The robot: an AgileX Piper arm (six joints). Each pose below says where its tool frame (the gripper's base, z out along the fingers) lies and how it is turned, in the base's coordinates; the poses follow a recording.
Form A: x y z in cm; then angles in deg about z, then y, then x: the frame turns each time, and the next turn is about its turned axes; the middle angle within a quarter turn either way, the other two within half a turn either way.
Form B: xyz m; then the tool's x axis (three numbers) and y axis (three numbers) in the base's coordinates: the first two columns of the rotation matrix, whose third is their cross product. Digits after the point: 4 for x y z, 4 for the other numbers.
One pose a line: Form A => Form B
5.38, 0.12, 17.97, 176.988, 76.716, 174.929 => 0.0538, 0.0012, 0.1797, -0.2295, 0.0121, -0.9732, -0.0336, 0.9992, 0.0203
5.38, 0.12, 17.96, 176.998, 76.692, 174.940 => 0.0538, 0.0012, 0.1796, -0.2299, 0.0121, -0.9731, -0.0335, 0.9992, 0.0203
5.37, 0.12, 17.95, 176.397, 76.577, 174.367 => 0.0537, 0.0012, 0.1795, -0.2317, 0.0146, -0.9727, -0.0327, 0.9992, 0.0228
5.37, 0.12, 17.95, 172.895, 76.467, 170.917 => 0.0537, 0.0012, 0.1795, -0.2322, 0.0289, -0.9722, -0.0302, 0.9989, 0.0369
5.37, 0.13, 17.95, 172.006, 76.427, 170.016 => 0.0537, 0.0013, 0.1795, -0.2324, 0.0326, -0.9721, -0.0299, 0.9987, 0.0407
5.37, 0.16, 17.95, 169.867, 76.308, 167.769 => 0.0537, 0.0016, 0.1795, -0.2330, 0.0416, -0.9716, -0.0307, 0.9983, 0.0501
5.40, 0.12, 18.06, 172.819, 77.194, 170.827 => 0.0540, 0.0012, 0.1806, -0.2199, 0.0277, -0.9751, -0.0308, 0.9989, 0.0353
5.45, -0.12, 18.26, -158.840, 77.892, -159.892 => 0.0545, -0.0012, 0.1826, -0.1956, -0.0757, -0.9778, -0.0255, 0.9971, -0.0721
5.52, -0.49, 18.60, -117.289, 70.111, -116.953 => 0.0552, -0.0049, 0.1860, -0.1560, -0.3023, -0.9404, -0.0185, 0.9527, -0.3032
